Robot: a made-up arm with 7 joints.
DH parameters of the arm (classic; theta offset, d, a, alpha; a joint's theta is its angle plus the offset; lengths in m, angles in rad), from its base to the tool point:
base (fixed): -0.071 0 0 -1.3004
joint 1: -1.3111 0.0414 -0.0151 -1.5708
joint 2: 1.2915 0 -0.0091 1.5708
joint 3: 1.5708 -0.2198 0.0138 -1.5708
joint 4: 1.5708 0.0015 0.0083 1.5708
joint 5: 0 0.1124 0 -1.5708
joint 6: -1.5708 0 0.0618 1.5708
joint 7: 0 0 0 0
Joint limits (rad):
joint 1: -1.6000..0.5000
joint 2: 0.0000..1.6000
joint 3: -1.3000..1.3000
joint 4: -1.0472..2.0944
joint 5: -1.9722..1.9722
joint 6: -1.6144..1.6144
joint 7: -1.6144..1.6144
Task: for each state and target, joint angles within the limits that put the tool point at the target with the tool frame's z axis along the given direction. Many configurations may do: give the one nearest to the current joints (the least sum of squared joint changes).
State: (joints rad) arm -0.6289 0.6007 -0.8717 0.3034 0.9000 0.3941 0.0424
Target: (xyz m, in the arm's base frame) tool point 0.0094 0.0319 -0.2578 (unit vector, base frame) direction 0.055 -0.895 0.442
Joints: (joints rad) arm 0.2519 0.4404 -0.8973 -0.3921 0.7931 0.6568 0.0424
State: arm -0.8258 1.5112 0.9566 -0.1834 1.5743 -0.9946 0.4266
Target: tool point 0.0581 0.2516 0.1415 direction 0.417 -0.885 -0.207
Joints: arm -1.1474 1.2192 1.2389 -0.1420 0.7686 -0.6141 0.4266
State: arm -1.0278 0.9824 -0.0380 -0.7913 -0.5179 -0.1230 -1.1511
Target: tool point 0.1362 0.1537 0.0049 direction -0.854 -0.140 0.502
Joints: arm -0.2987 0.9851 0.4263 -0.8026 -0.6905 -0.0866 -1.1511
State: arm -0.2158 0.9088 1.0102 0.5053 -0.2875 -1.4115 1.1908
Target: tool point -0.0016 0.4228 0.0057 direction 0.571 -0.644 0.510
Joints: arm 0.3146 1.3747 1.0853 1.3193 -0.1643 -0.6764 1.1908
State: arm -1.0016 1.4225 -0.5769 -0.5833 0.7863 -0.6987 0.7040
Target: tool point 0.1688 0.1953 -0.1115 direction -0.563 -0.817 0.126
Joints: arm -0.4385 1.5318 -0.8177 -0.2375 0.2091 -0.1976 0.7040
